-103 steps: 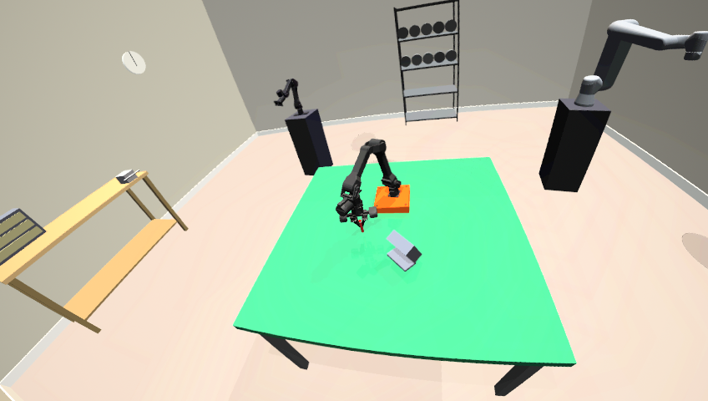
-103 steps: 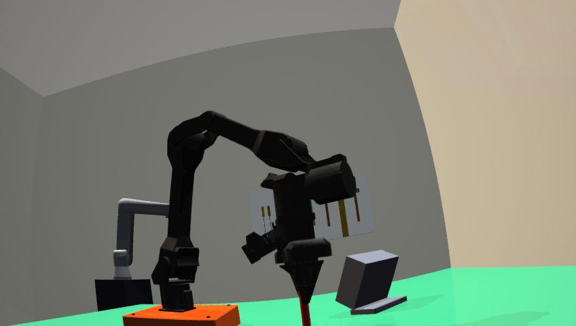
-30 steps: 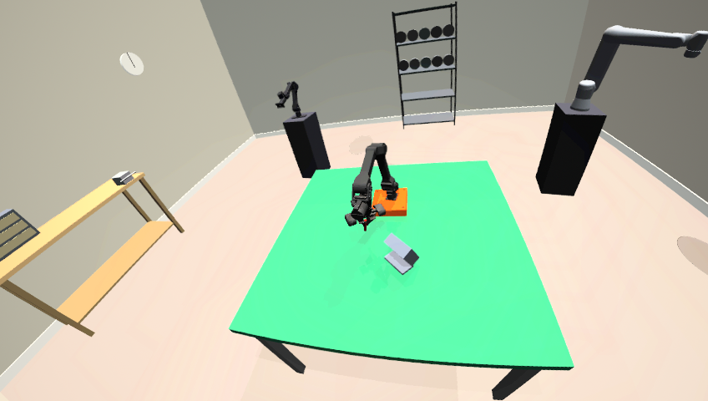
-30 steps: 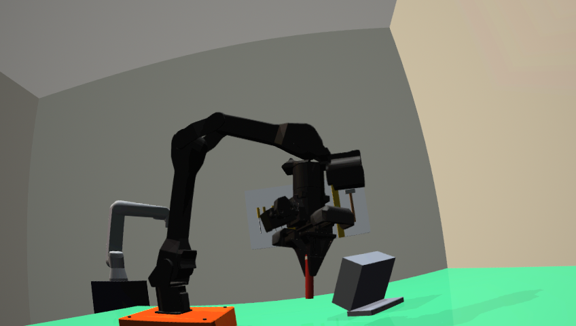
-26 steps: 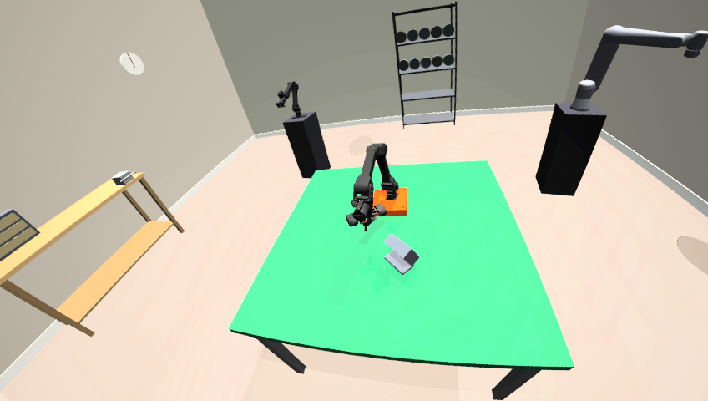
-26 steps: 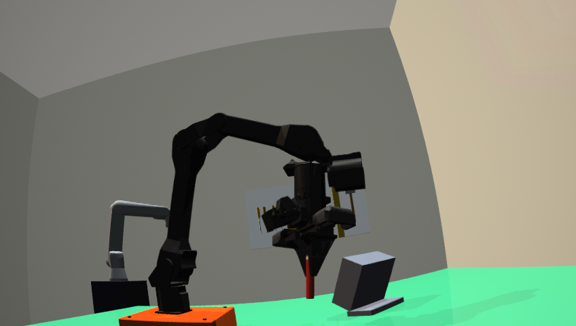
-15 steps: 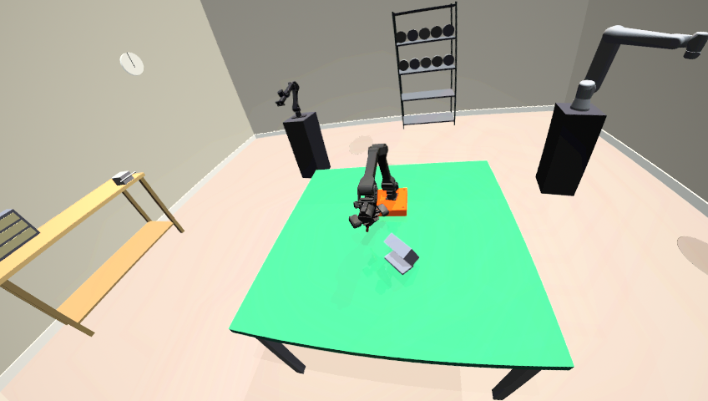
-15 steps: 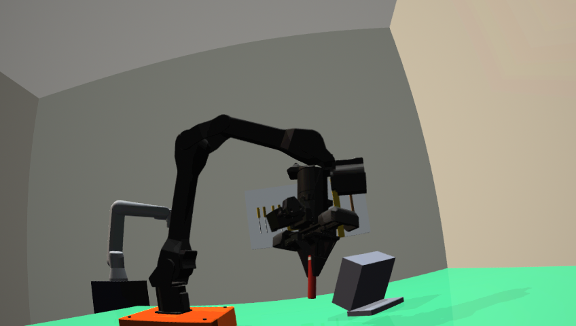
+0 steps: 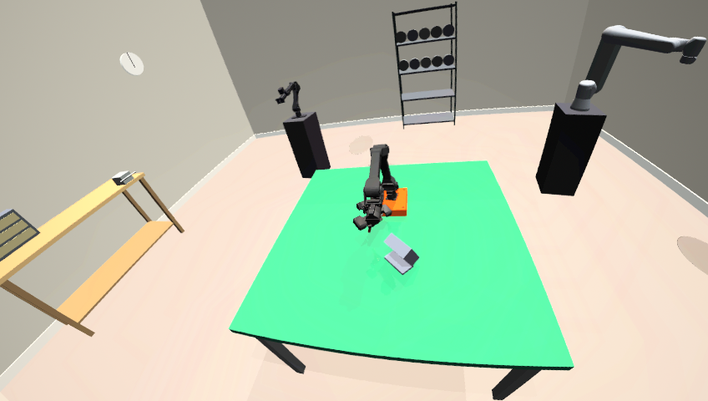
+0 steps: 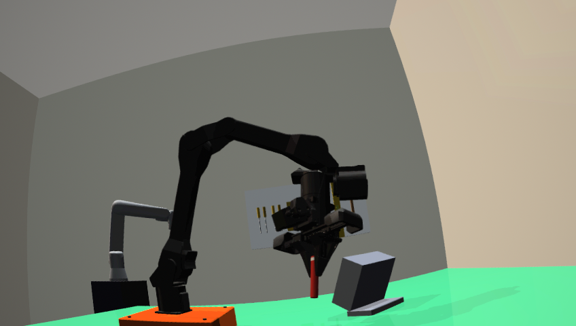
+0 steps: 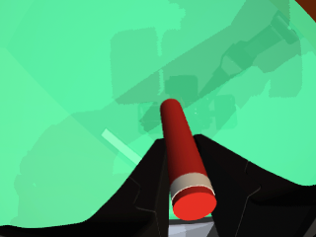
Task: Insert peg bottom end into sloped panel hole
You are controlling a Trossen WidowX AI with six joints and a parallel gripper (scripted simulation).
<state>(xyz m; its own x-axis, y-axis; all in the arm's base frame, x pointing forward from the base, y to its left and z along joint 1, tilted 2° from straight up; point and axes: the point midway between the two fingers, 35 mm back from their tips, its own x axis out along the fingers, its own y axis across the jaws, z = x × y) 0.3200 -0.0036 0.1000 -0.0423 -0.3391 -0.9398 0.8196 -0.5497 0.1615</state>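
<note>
The grey sloped panel lies 80 mm ahead of my gripper tip, 170 mm to the left of it and 30 mm below it. From my gripper tip the other things lie so: red round peg (20 mm above).
</note>
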